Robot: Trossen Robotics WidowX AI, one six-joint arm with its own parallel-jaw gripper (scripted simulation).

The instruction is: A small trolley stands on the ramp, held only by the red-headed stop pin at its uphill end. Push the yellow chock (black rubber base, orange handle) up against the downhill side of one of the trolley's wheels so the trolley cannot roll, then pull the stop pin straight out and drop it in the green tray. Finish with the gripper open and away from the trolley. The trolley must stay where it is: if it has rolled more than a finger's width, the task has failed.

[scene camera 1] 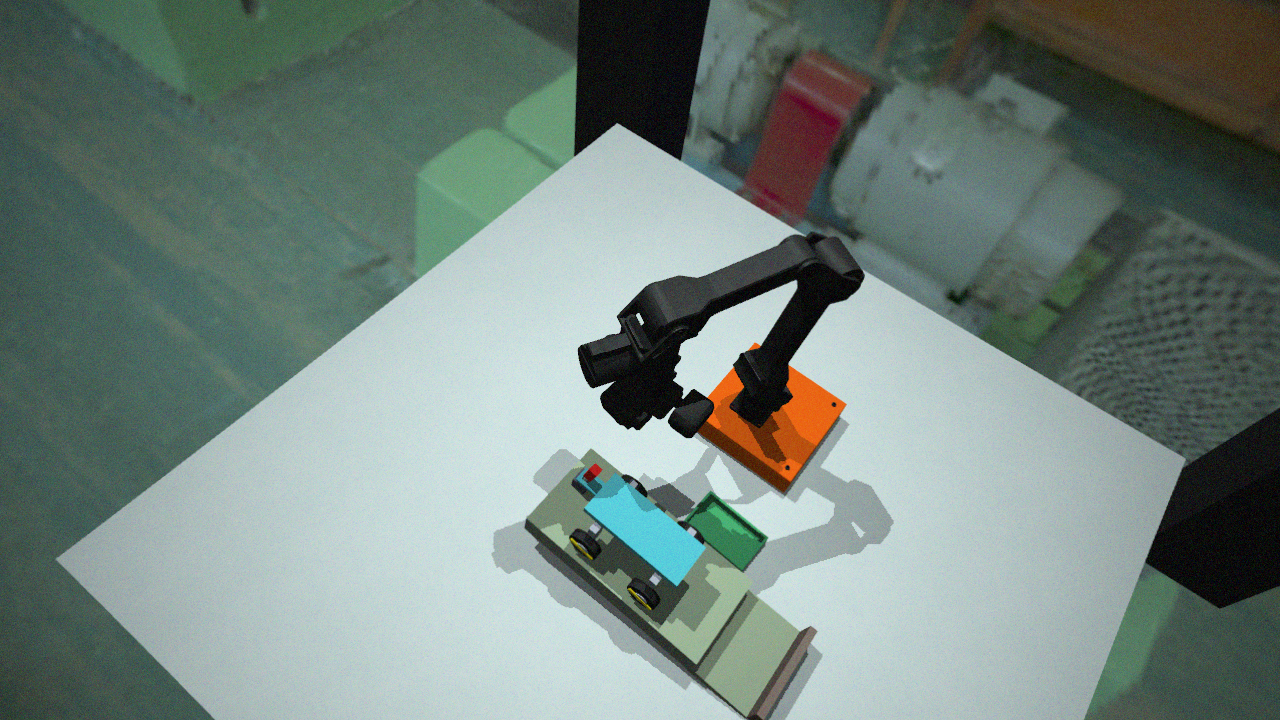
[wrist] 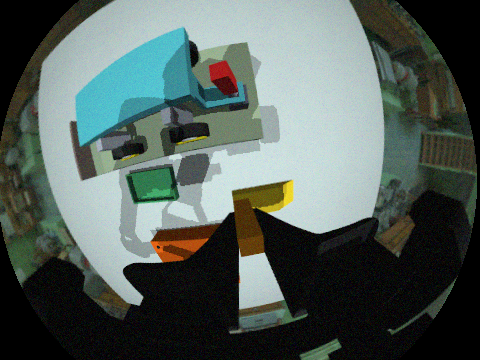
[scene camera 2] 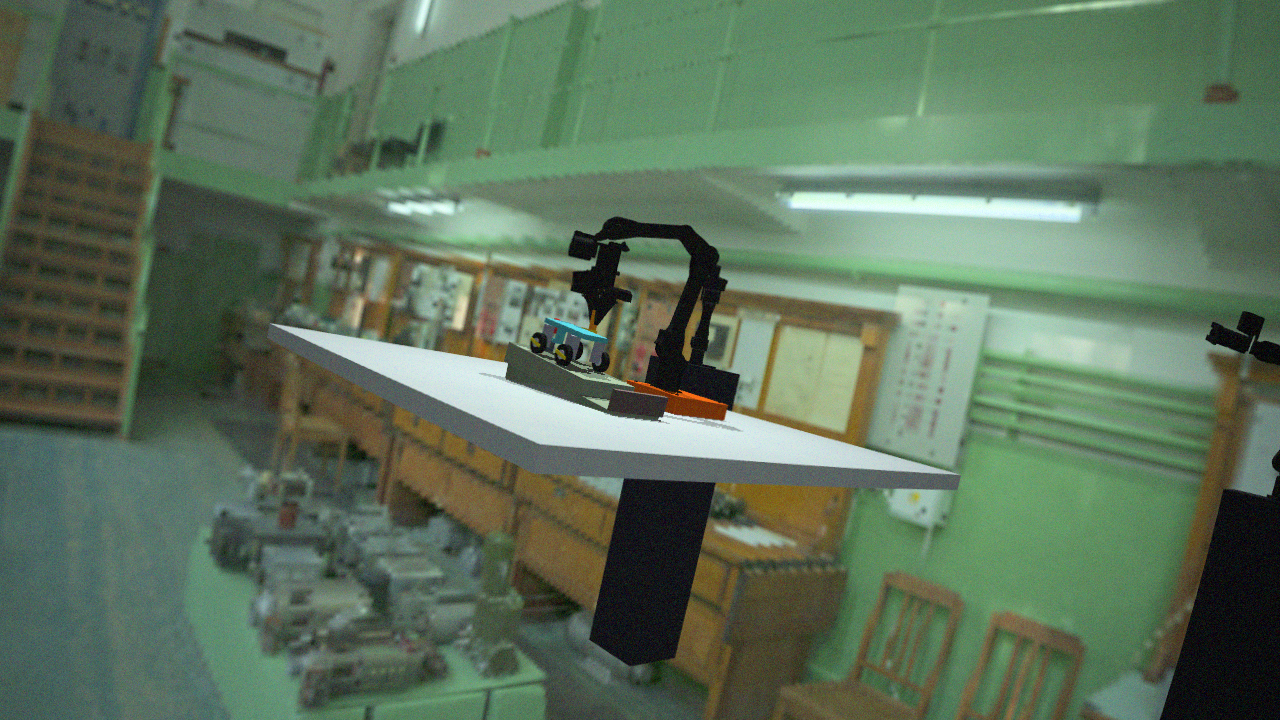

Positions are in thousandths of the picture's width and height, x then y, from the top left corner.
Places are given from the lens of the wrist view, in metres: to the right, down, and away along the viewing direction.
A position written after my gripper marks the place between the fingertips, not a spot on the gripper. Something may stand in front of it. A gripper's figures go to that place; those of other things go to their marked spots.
my gripper (wrist: 507, 599): 0.01, 0.03, 0.10
yellow chock (wrist: 568, 549): 0.03, 0.01, 0.11
trolley (wrist: 328, 212): -0.07, -0.09, 0.07
red-headed stop pin (wrist: 461, 210): -0.01, -0.08, 0.08
brown lip (wrist: 176, 449): -0.38, -0.05, 0.19
The marked spots on the brown lip and the yellow chock are 0.43 m apart.
